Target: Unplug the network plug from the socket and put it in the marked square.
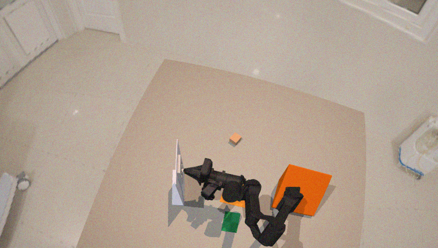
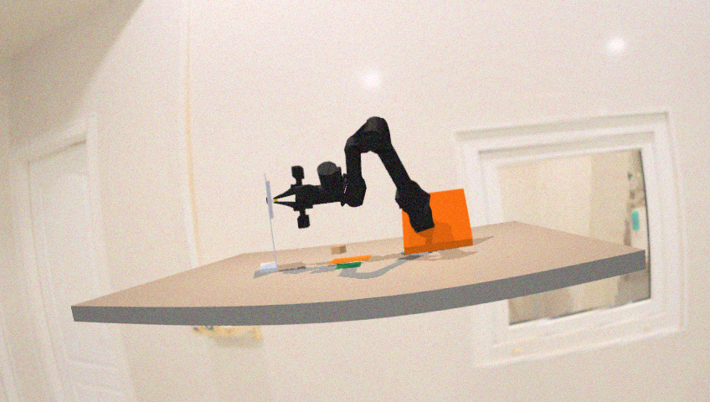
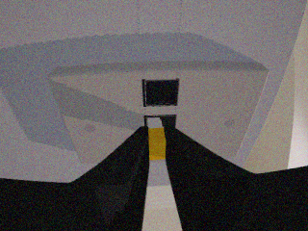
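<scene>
Now: gripper tip 210 mm past the marked orange square, 20 mm to the left of it and 210 mm above it. Round my gripper tip: thin pale tab 10 mm ahead; then upright white panel 20 mm ahead, 80 mm below; then yellow plug right at my gripper tip.
</scene>
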